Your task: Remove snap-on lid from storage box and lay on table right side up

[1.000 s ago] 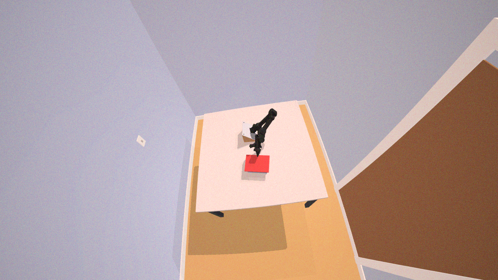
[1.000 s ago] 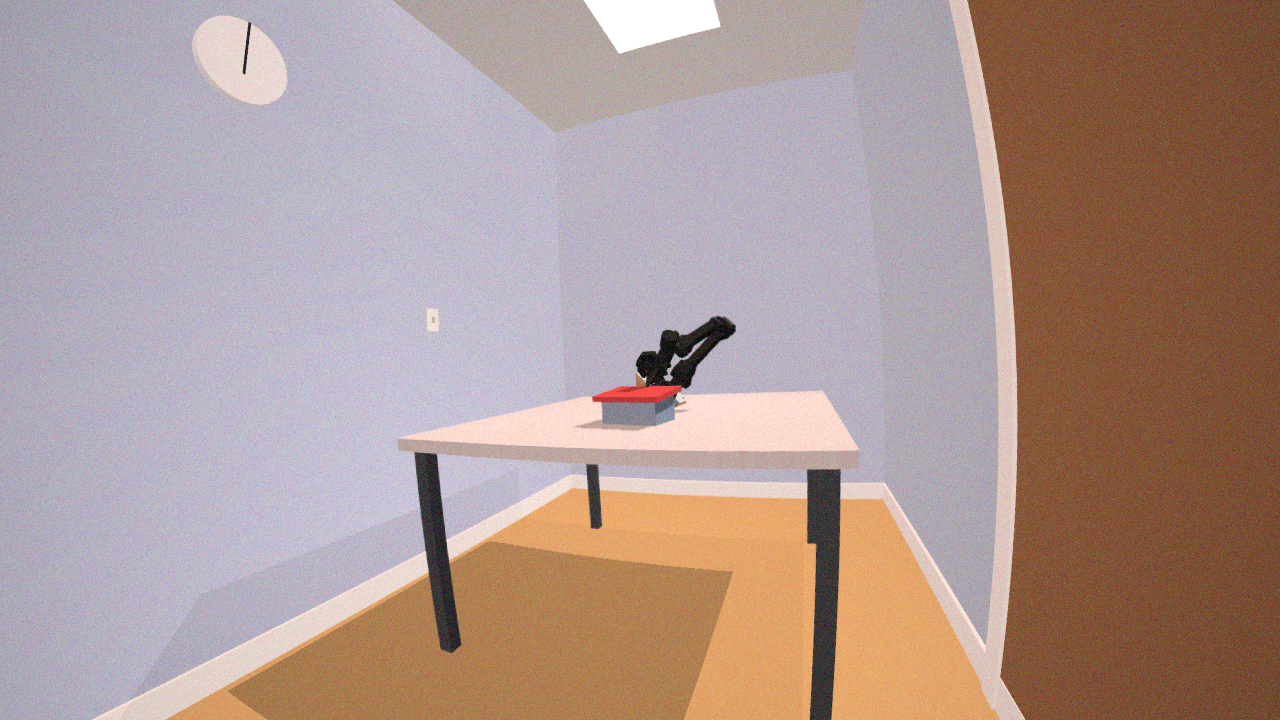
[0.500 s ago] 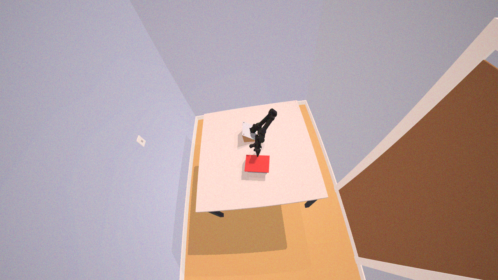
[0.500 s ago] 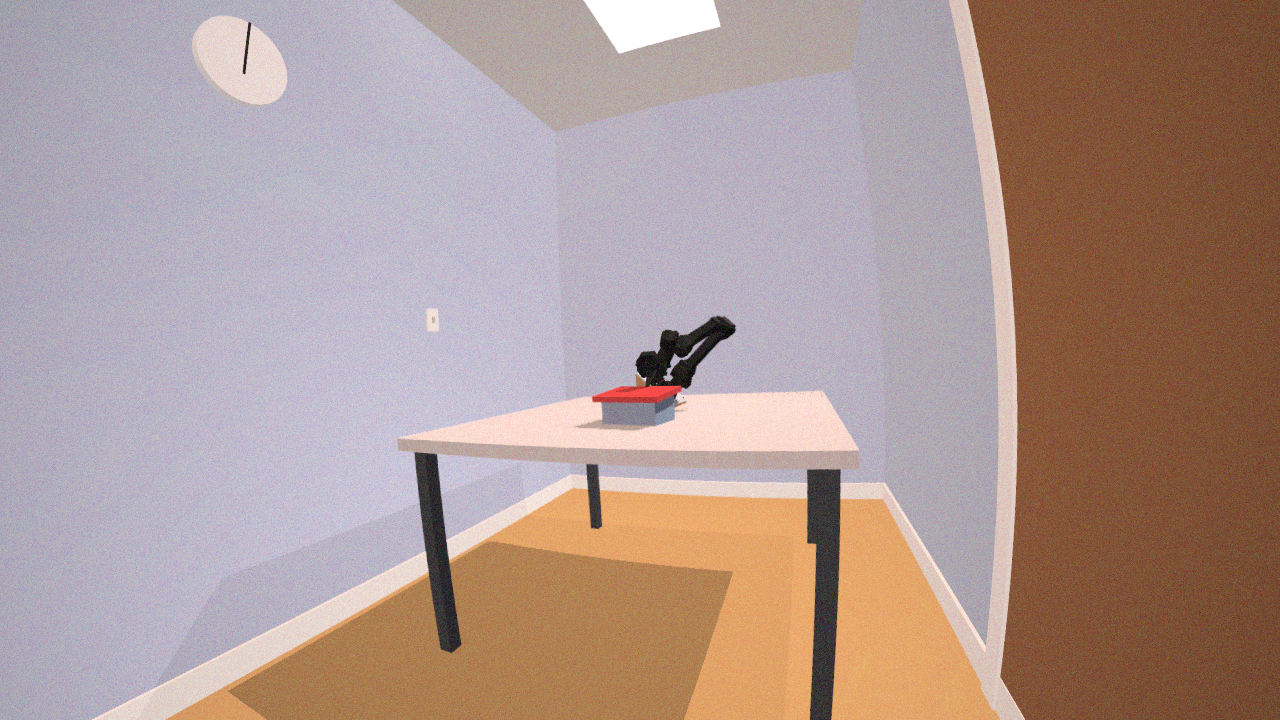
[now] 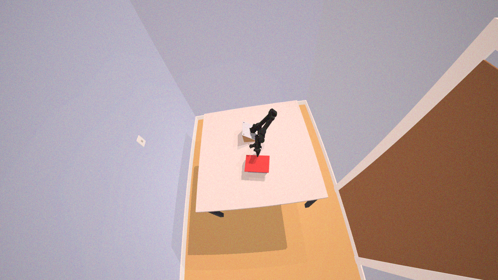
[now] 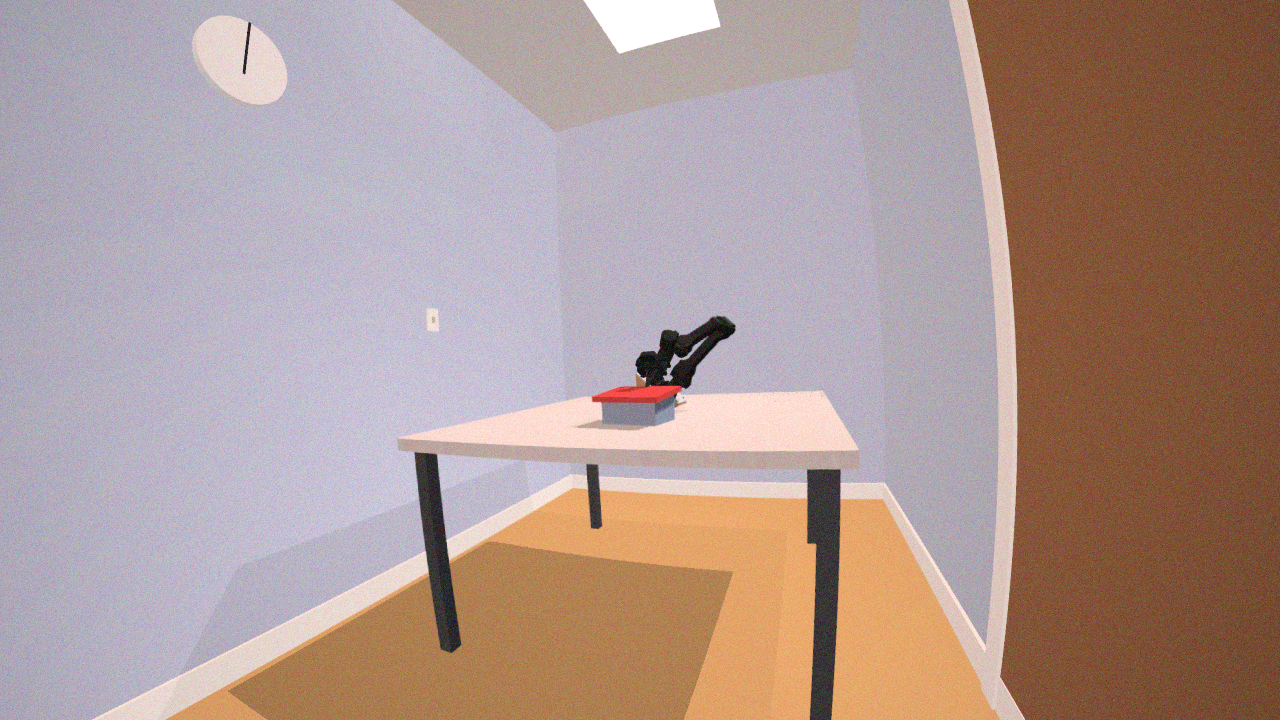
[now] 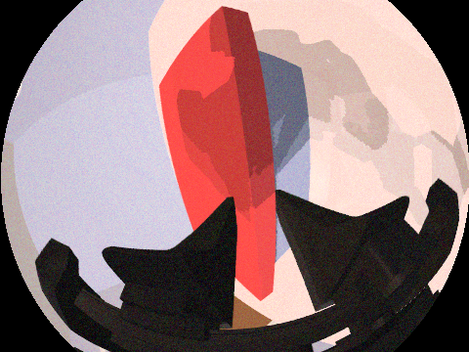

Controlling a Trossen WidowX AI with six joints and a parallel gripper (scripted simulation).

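Right now my gripper tip is 7 cm short of the red lid and 2 cm to the left of it. The rest, counted from my gripper tip: storage box (7 cm ahead, 5 cm below, 2 cm to the right).
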